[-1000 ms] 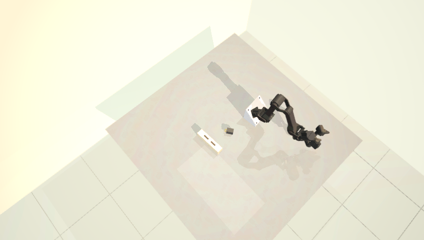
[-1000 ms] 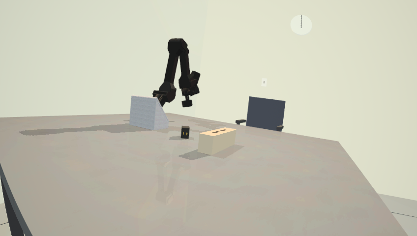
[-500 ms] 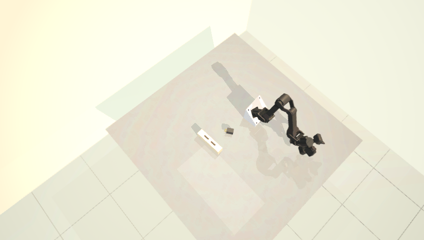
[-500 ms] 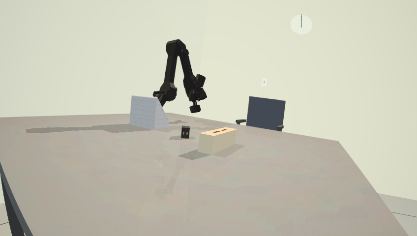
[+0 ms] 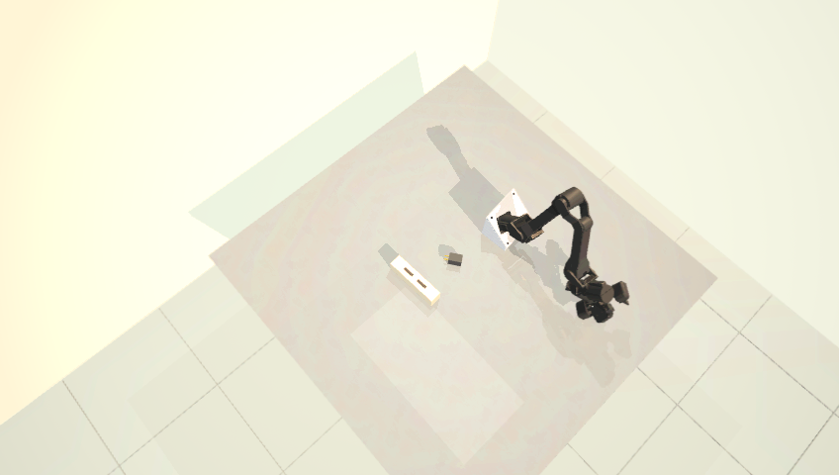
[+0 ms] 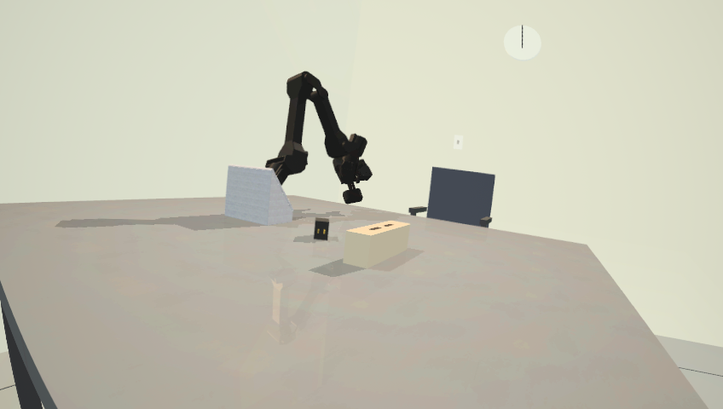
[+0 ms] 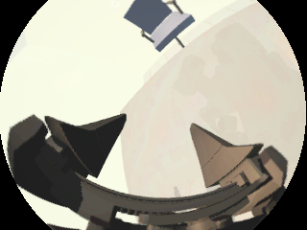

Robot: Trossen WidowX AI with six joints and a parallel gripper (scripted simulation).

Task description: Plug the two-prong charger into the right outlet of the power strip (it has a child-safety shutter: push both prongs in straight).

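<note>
Now: the dark two-prong charger 330 mm ahead of my gripper tip, 480 mm to the right of it and 50 mm below it.
</note>
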